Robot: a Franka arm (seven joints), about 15 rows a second.
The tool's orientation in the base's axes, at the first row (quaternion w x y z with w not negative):
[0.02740 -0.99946 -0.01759 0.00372]
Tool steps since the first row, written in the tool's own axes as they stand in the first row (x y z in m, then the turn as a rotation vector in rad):
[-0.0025 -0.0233 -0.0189 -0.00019 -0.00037 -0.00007]
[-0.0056 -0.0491 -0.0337 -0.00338 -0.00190 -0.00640]
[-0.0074 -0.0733 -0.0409 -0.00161 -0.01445 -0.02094]
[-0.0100 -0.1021 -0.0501 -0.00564 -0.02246 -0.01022]
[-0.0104 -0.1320 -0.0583 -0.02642 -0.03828 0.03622]
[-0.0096 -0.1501 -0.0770 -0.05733 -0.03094 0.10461]
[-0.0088 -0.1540 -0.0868 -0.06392 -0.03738 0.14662]
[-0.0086 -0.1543 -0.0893 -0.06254 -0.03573 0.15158]
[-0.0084 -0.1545 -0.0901 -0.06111 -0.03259 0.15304]
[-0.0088 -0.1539 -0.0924 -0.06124 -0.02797 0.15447]
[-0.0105 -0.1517 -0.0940 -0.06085 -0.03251 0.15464]
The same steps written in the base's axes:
[-0.0032 0.0221 0.0202 -0.00020 0.00036 0.00009]
[-0.0070 0.0470 0.0364 -0.00339 0.00143 0.00652]
[-0.0096 0.0706 0.0449 -0.00194 0.01322 0.02171]
[-0.0131 0.0988 0.0557 -0.00634 0.02165 0.01147]
[-0.0145 0.1282 0.0655 -0.02805 0.03924 -0.03389]
[-0.0142 0.1452 0.0852 -0.05925 0.03456 -0.10238]
[-0.0134 0.1486 0.0952 -0.06642 0.04305 -0.14393]
[-0.0132 0.1488 0.0977 -0.06502 0.04172 -0.14898]
[-0.0130 0.1490 0.0985 -0.06350 0.03872 -0.15062]
[-0.0134 0.1482 0.1008 -0.06348 0.03419 -0.15230]
[-0.0150 0.1459 0.1023 -0.06325 0.03874 -0.15222]

